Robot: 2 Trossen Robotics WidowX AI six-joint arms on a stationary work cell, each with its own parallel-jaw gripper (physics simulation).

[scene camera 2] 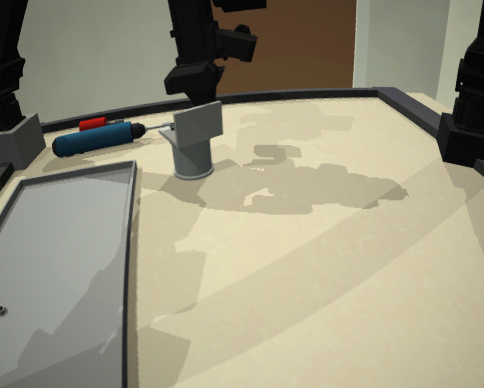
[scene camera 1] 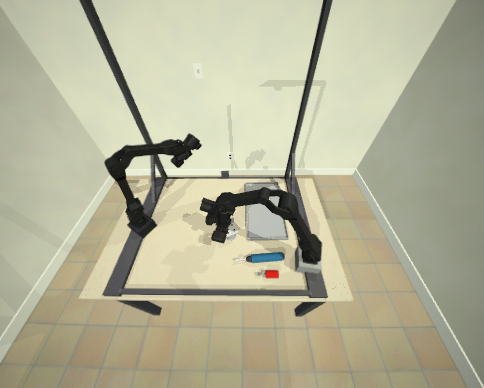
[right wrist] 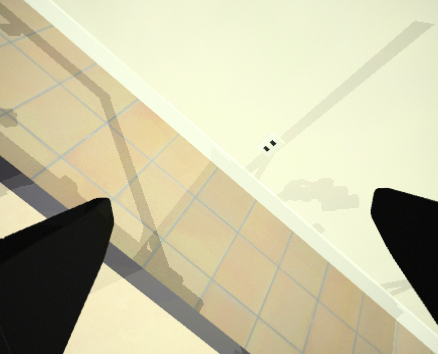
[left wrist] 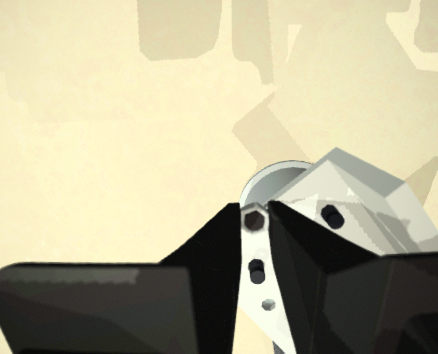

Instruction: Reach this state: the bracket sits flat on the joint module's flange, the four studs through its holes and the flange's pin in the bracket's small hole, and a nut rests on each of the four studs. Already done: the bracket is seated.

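Where they show: left gripper, fingertip midpoint: (scene camera 2: 210, 118) (scene camera 1: 223, 231) (left wrist: 253, 213); right gripper, fingertip midpoint: (right wrist: 241, 205); left arm's base at its link origin: (scene camera 2: 6, 125) (scene camera 1: 309, 256); right arm's base at its link origin: (scene camera 2: 470, 125) (scene camera 1: 140, 222).
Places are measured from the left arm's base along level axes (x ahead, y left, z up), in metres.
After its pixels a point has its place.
The pale bracket (scene camera 1: 233, 231) @[y -0.082, x 0.374, z -0.012 m] (scene camera 2: 198, 122) @[y -0.124, x 0.411, z 0.010 m] (left wrist: 345, 195) @[y -0.105, x 0.425, z -0.013 m] sits on the grey round joint module (scene camera 2: 193, 160) @[y -0.121, x 0.399, z -0.048 m] (left wrist: 270, 182) @[y -0.081, x 0.419, z -0.057 m]. In the left wrist view, two dark stud ends stand in its holes, and the small pin (left wrist: 268, 304) @[y -0.073, x 0.378, z -0.015 m] shows in its small hole. In scene camera 2, a small piece (scene camera 2: 172, 126) @[y -0.094, x 0.370, z -0.005 m] that looks like a nut on a stud shows at the bracket's left edge. My left gripper (left wrist: 253, 213) @[y -0.070, x 0.423, z -0.007 m] is shut on a nut (left wrist: 254, 220) @[y -0.070, x 0.423, z -0.002 m], seen above the bracket; its height over any stud is unclear. My right gripper (right wrist: 241, 205) @[y -0.466, x 0.716, z 0.167 m] is open and empty, raised well away.
A grey tray (scene camera 1: 265, 220) @[y -0.215, x 0.214, z -0.075 m] (scene camera 2: 75, 240) @[y -0.258, x 0.255, z -0.075 m] lies beside the module; a small nut (scene camera 2: 2, 310) @[y -0.380, x 0.204, z -0.070 m] shows in it at the picture's left edge. A blue-handled tool (scene camera 1: 266, 257) @[y 0.017, x 0.194, z -0.040 m] (scene camera 2: 95, 139) @[y -0.008, x 0.203, z -0.051 m] and a red-handled tool (scene camera 1: 272, 274) @[y 0.090, x 0.160, z -0.046 m] (scene camera 2: 93, 124) @[y 0.071, x 0.168, z -0.051 m] lie near the left arm's base.
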